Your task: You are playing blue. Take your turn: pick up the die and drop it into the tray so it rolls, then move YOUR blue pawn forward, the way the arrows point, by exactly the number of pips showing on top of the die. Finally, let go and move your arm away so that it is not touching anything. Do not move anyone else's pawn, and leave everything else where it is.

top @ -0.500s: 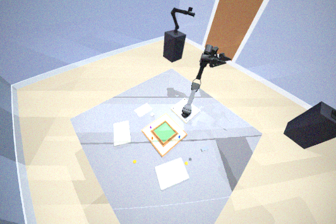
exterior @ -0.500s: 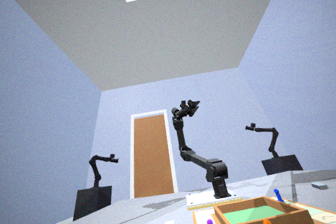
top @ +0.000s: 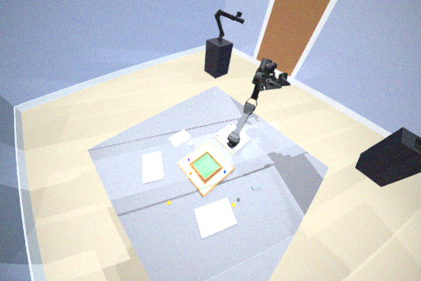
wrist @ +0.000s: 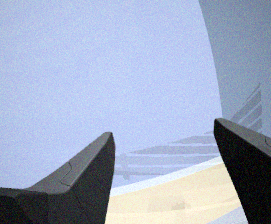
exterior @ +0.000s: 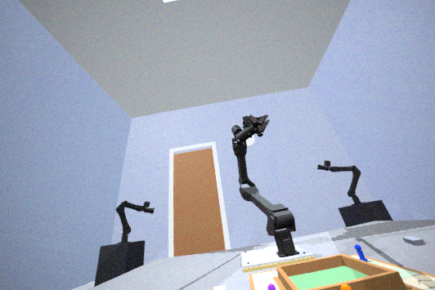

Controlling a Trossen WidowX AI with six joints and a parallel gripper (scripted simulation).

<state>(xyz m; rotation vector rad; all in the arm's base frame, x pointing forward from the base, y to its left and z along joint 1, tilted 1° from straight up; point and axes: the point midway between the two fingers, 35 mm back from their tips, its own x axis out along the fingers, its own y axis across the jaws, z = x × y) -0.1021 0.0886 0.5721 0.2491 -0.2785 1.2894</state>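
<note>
My gripper tip is now 59 cm above the white die, 33 cm short of it and 31 cm to the left of it. Round my gripper tip: purple pawn: 58 cm below, 42 cm ahead, 22 cm to the right; orange pawn: 58 cm below, 47 cm ahead, 13 cm to the right; blue pawn: 58 cm below, 28 cm ahead.
</note>
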